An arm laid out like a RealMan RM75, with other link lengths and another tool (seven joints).
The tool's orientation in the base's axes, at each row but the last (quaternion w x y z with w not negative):
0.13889, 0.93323, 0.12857, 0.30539
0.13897, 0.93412, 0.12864, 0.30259
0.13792, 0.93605, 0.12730, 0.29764
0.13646, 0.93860, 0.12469, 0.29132
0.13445, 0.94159, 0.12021, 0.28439
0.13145, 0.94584, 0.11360, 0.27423
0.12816, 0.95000, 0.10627, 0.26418
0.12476, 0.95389, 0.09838, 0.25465
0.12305, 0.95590, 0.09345, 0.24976
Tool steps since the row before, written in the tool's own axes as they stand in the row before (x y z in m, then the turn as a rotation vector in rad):
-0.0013, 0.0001, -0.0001, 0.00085, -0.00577, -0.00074
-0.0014, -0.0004, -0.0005, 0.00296, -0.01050, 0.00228
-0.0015, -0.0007, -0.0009, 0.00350, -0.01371, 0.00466
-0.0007, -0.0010, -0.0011, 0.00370, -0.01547, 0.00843
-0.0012, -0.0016, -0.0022, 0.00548, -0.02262, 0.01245
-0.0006, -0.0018, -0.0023, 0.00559, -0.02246, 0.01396
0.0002, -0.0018, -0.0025, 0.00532, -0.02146, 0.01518
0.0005, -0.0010, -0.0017, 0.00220, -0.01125, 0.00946
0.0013, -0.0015, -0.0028, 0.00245, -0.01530, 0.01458
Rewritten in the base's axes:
-0.0011, -0.0005, -0.0006, -0.00068, 0.00577, -0.00092
-0.0015, 0.0000, -0.0005, 0.00205, 0.01029, -0.00375
-0.0018, 0.0003, -0.0003, 0.00338, 0.01302, -0.00641
-0.0014, 0.0009, 0.0002, 0.00546, 0.01403, -0.00987
-0.0025, 0.0015, 0.0006, 0.00811, 0.02051, -0.01450
-0.0020, 0.0019, 0.0010, 0.00906, 0.02011, -0.01563
-0.0014, 0.0022, 0.0016, 0.00961, 0.01886, -0.01647
-0.0006, 0.0014, 0.0014, 0.00530, 0.00946, -0.01017
-0.0005, 0.0023, 0.0025, 0.00761, 0.01241, -0.01552

